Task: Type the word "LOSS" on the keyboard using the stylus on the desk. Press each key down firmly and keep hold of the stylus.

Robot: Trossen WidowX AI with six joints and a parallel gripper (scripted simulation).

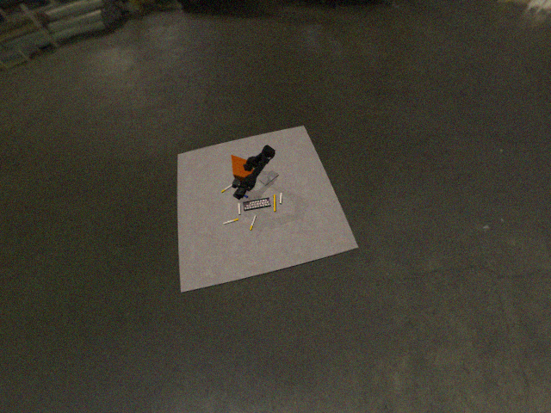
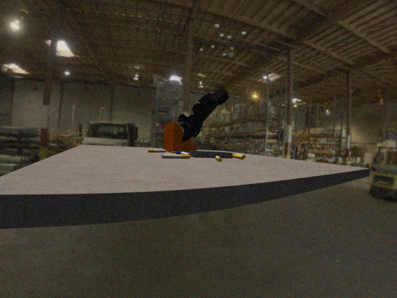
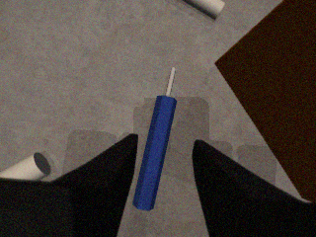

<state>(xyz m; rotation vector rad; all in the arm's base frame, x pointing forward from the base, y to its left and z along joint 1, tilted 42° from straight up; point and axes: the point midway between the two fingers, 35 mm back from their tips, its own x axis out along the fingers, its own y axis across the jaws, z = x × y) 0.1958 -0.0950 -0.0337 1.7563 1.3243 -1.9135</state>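
Right now the blue stylus is 2 cm behind my gripper tip, 1 cm to the right of it and 6 cm below it. The rest, counted from my gripper tip: grey stylus tip (5 cm behind, 3 cm to the right, 6 cm below).
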